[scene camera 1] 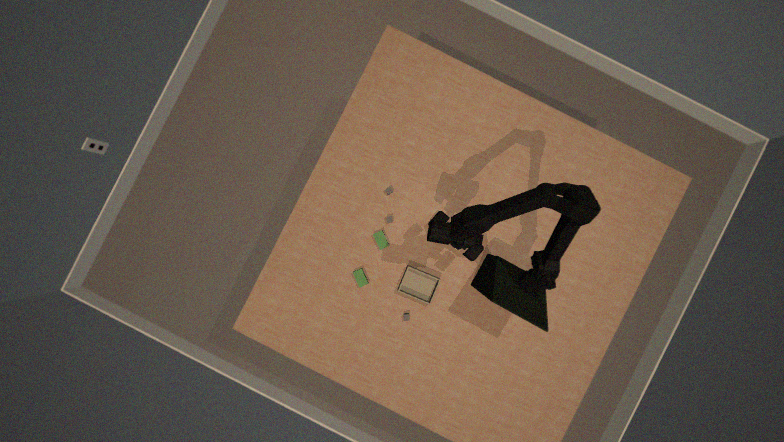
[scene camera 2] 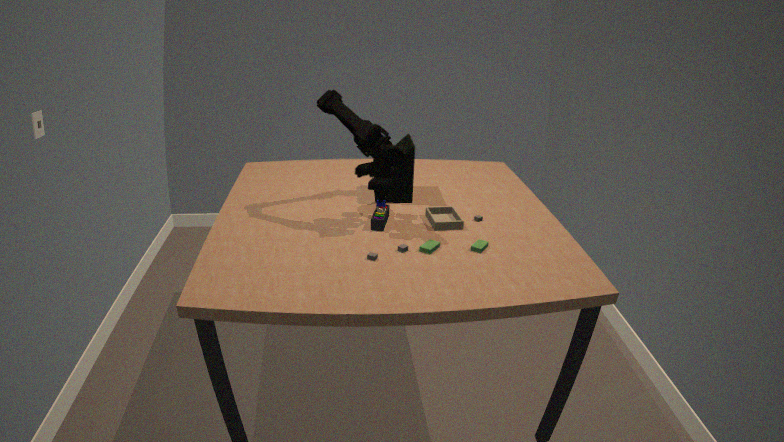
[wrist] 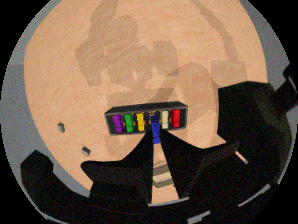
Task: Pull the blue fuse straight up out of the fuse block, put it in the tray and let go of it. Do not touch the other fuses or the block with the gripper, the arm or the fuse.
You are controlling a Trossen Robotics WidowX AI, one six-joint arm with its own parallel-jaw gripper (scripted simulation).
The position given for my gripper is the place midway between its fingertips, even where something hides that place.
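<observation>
There's a blue fuse being held in my gripper (scene camera 2: 381, 201).
</observation>
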